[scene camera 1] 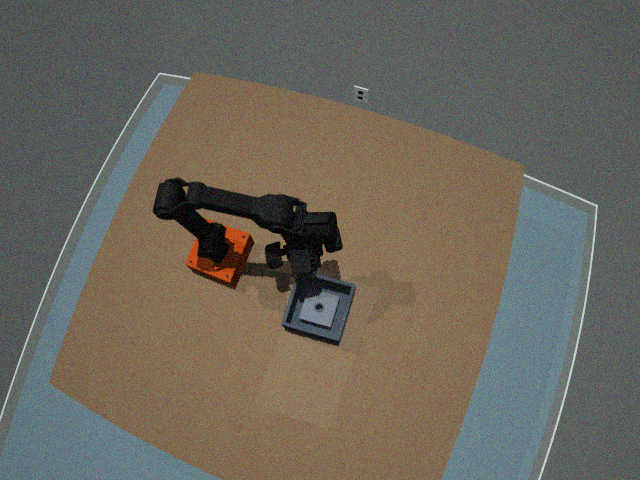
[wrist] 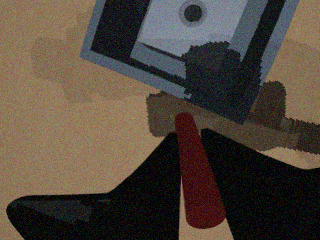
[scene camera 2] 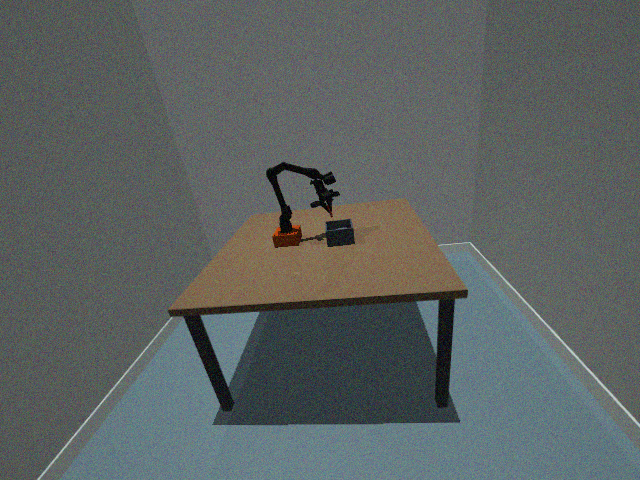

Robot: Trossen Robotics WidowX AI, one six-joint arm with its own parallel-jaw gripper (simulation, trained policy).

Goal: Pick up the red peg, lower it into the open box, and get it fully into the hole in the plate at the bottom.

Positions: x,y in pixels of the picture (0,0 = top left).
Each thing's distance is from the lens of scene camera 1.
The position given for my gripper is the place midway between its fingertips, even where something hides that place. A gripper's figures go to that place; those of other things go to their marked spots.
my gripper [scene camera 1: 312,262]: 118 cm
plate [scene camera 1: 314,299]: 125 cm
